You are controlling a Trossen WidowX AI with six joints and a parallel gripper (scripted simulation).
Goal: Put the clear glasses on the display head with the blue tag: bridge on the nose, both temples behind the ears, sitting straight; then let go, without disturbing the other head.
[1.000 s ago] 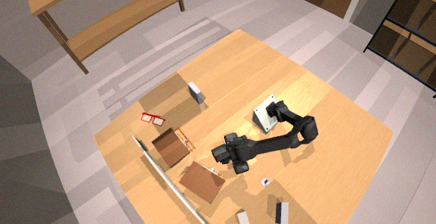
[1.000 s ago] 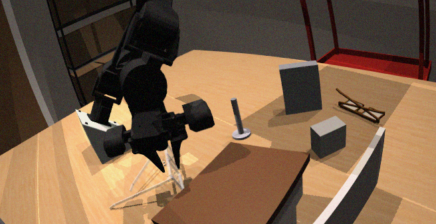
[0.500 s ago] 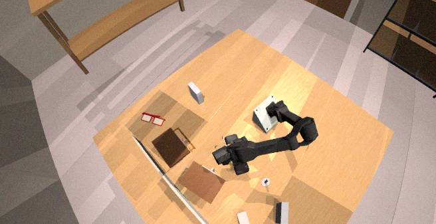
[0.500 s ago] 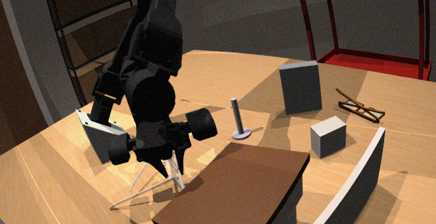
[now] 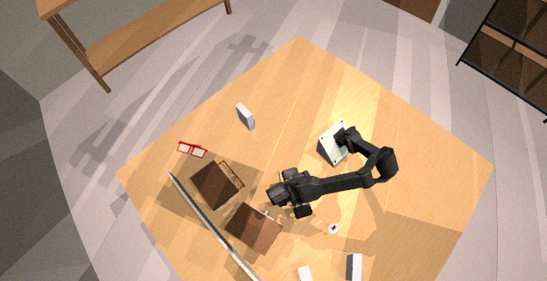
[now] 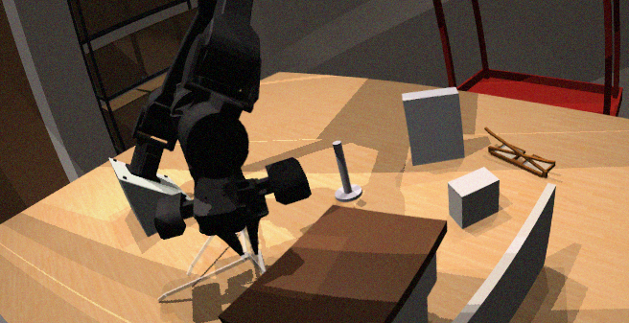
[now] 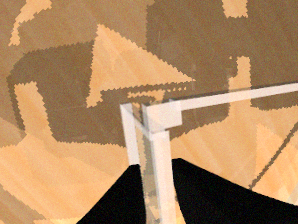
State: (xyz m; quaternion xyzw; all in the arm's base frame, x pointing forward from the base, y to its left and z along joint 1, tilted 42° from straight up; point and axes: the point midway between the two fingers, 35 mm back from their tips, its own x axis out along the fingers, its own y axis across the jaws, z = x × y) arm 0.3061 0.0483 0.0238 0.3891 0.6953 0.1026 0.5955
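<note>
Now: gripper tip 180 mm to the right of the grey post and 20 mm past it. Also, from my gripper tip: long grey bar: 320 mm ahead, 110 mm to the right, 30 mm above; grey cube: 240 mm to the left, 170 mm ahead.
</note>
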